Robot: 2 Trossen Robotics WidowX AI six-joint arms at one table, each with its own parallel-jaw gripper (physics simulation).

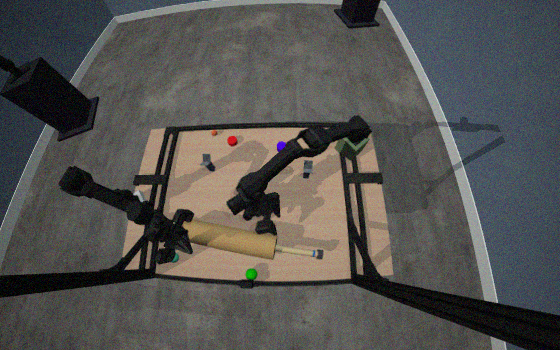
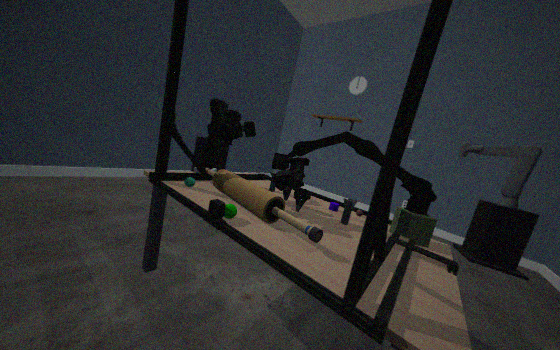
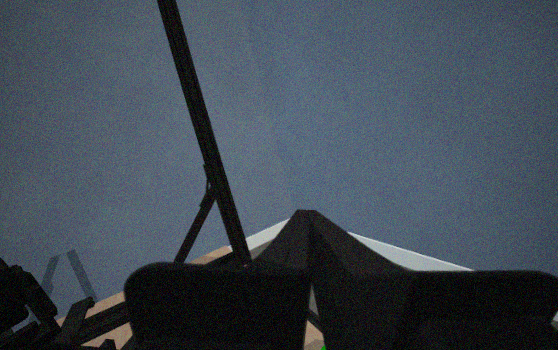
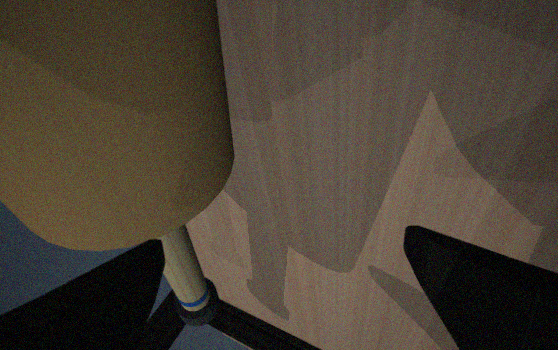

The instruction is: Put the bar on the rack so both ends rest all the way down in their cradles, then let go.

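The bar is a thick tan roller with a thin handle ending in a blue ring and black cap. It lies flat on the wooden table near the front edge. My left gripper is shut and sits at the bar's left end with nothing between its fingers. My right gripper is open and empty, just above and behind the roller's right end. The rack's two small grey cradle posts stand at the back, empty.
A black frame surrounds the table. Small balls lie about: green, teal, red, purple, orange. A green block sits at the right arm's base.
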